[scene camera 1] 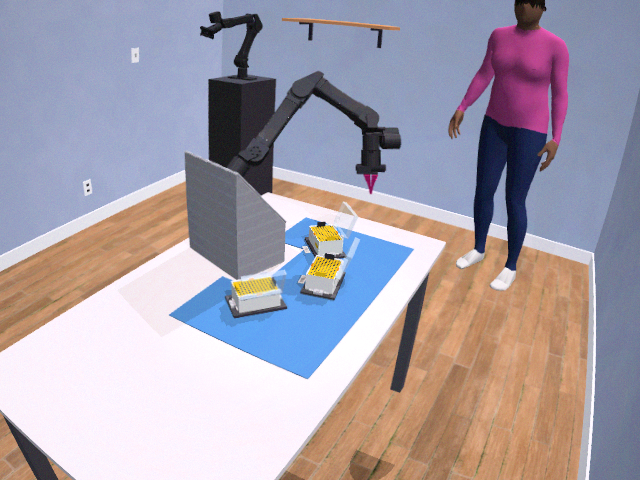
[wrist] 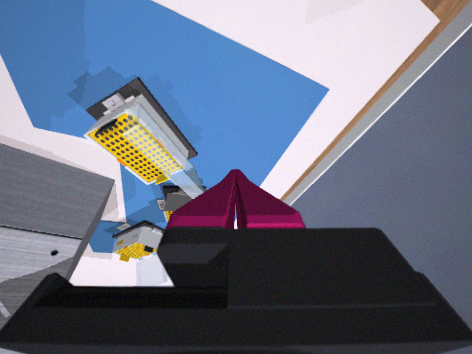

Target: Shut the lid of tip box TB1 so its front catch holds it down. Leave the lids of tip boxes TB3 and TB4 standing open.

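Frame: origin at the arm's base, x up, y right, z ahead, level; centimetres.
Where they show: gripper, fingertip midpoint: [scene camera 1: 370, 194] [wrist: 235, 176]; arm's base, link origin: [scene camera 1: 228, 180].
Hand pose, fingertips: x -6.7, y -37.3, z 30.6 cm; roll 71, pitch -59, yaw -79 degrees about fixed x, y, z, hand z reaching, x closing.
Things, the pixels of their top centre, and the offset from my fingertips. Level surfaces: height alone.
- back box, top centre: [wrist: 137, 159] [scene camera 1: 326, 229] dx -11.7, dy +13.0, dz -8.5 cm
- middle box, top centre: [wrist: 179, 225] [scene camera 1: 321, 264] dx -12.6, dy +31.9, dz +3.6 cm
- front-left box, top centre: [scene camera 1: 254, 282] [wrist: 132, 252] dx -12.6, dy +52.7, dz -4.5 cm
- blue mat, surface height: dx -19.1 cm
- white table, surface height: dx -19.5 cm
Three white tip boxes with yellow tip racks and clear lids stand on dark bases; their numbers are unreadable, so I cannot tell which is TB1, TB3 or TB4. The back box [scene camera 1: 326, 236] [wrist: 131, 147] has its lid [scene camera 1: 345, 219] open, leaning to the right. The middle box [scene camera 1: 321, 283] [wrist: 181, 201] has its lid [scene camera 1: 354, 249] standing open; my gripper partly hides this box in the wrist view. The front-left box [scene camera 1: 258, 301] [wrist: 137, 236] also has its lid [scene camera 1: 281, 279] standing open. My gripper [scene camera 1: 370, 192] [wrist: 235, 176] is shut and empty, high up to the right of the back box.
The boxes stand on a blue mat [scene camera 1: 310, 335] [wrist: 240, 100] on a white table [scene camera 1: 129, 413]. A tall grey panel [scene camera 1: 258, 222] [wrist: 45, 190] stands left of them. A person [scene camera 1: 522, 82] stands beyond the table. A second arm [scene camera 1: 249, 43] stands on a black pedestal [scene camera 1: 241, 124] at the back.
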